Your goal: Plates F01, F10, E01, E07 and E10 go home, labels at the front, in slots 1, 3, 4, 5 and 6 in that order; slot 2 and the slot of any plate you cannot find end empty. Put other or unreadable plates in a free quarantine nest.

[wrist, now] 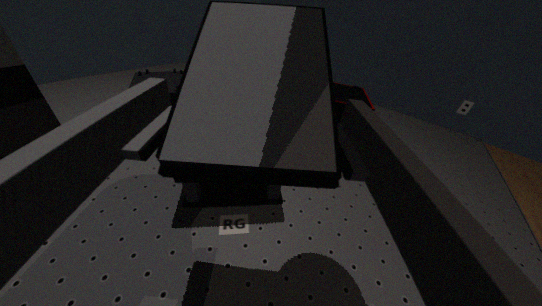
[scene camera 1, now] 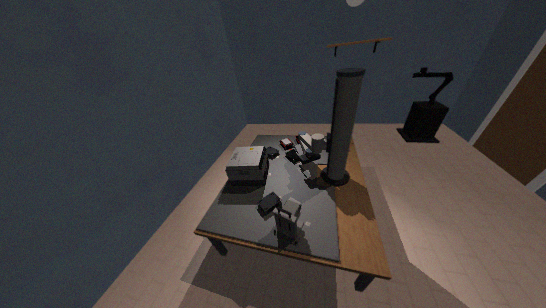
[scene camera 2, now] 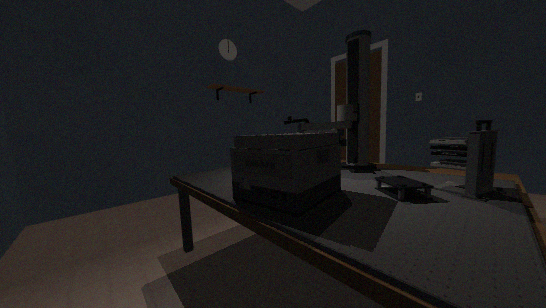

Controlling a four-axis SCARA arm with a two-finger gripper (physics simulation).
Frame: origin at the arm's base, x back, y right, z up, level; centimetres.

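Seen in the pictures: gripper, between the fingertips: [wrist: 257, 104] [scene camera 1: 301, 151]; arm's base, origin of its link: [scene camera 1: 334, 175] [scene camera 2: 356, 166].
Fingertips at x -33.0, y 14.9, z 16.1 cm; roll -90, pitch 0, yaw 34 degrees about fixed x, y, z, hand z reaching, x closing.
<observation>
Offsets run from my fingertips to a thing's top centre. "pt": to the spot under its first point.
A plate with a pale blank top and dark rim @(pt dz +1.0, dx -0.3, dy -1.1 cm) [wrist: 240, 90] fills the upper middle of the wrist view. No label can be read on it. My gripper [wrist: 257, 104] is shut on this plate, one finger along each long side. A dark nest base shows under the plate's near edge; whether the plate touches it is unclear. A tag reading RG @(dz -14.7, dx -2.2, dy -0.1 cm) [wrist: 234, 224] lies in front. The tall slotted rack [scene camera 1: 286, 226] [scene camera 2: 481, 162] stands near the table's end, with several stacked shelves at its side in scene camera 2's view; their plates cannot be identified. The fingers are too small to make out in the scene views.
A grey box-shaped instrument @(dz +10.0, dx -48.7, dy -24.4 cm) [scene camera 1: 247, 164] [scene camera 2: 287, 170] stands at the table's edge. A low black nest @(dz -9.2, dx -19.5, dy -56.7 cm) [scene camera 1: 269, 203] [scene camera 2: 404, 182] stands near the rack. A red-edged nest @(dz -9.2, dx -4.2, dy +42.1 cm) [wrist: 353, 93] shows behind the right finger and another dark nest [wrist: 156, 79] at left. The arm's column [scene camera 1: 345, 125] [scene camera 2: 359, 100] rises from the table.
</observation>
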